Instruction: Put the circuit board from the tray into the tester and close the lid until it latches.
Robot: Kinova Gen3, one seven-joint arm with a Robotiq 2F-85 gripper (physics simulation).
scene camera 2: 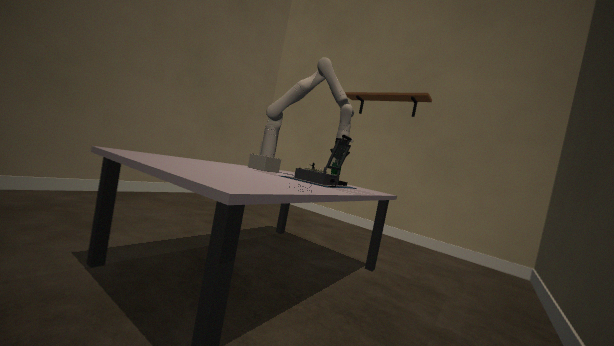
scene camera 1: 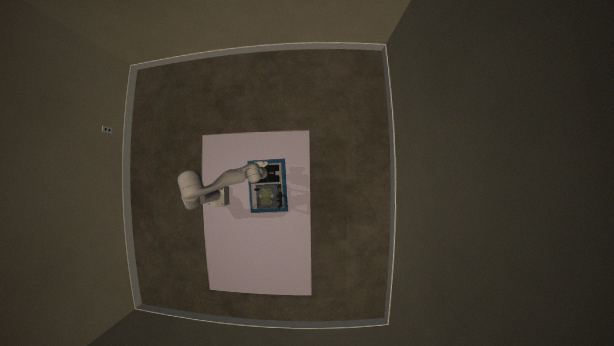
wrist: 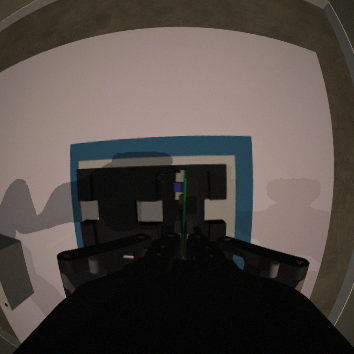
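Where they show: gripper, between the fingertips: [scene camera 2: 337,165] [wrist: 182,230]; arm's base, origin of its link: [scene camera 2: 267,156] [scene camera 1: 215,194].
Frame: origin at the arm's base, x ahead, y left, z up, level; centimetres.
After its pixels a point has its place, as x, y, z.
Observation:
My gripper [scene camera 2: 334,170] @[44.0, 11.5, 2.9] [wrist: 182,230] @[44.0, 11.5, 2.9] is shut on the green circuit board [scene camera 2: 335,167] [wrist: 185,200]. The board is edge-on in the wrist view, a thin upright line between the fingertips, with a blue part on its left face. It is over the black tray [scene camera 1: 273,167] @[46.4, 15.6, -7.0] [wrist: 122,182] @[35.7, 15.9, -7.1]; whether it touches the tray is unclear. The grey tester [scene camera 1: 275,187] @[50.0, 0.7, 4.3] [scene camera 2: 311,174] @[41.7, -14.6, -4.5] stands beside the tray, with a yellow-green area in its middle. Dark parts show at its right edge in scene camera 1; the lid's position is too small to tell. In that view the arm hides the fingers.
A blue-edged mat [scene camera 1: 267,211] @[37.3, -17.9, -8.6] [wrist: 243,175] @[53.9, 15.4, -8.7] lies under the tray and tester on the pale table [scene camera 1: 260,250] @[27.1, -49.4, -8.8] [scene camera 2: 200,175] @[38.8, -81.2, -8.9] [wrist: 200,80] @[48.7, 31.3, -8.8]. The arm's base block [scene camera 1: 220,196] @[4.4, -1.9, 0.4] [scene camera 2: 265,163] @[6.4, -8.9, -4.2] [wrist: 17,272] @[7.2, -2.0, -5.6] stands near the table edge. A wooden shelf [scene camera 2: 395,96] is on the wall.

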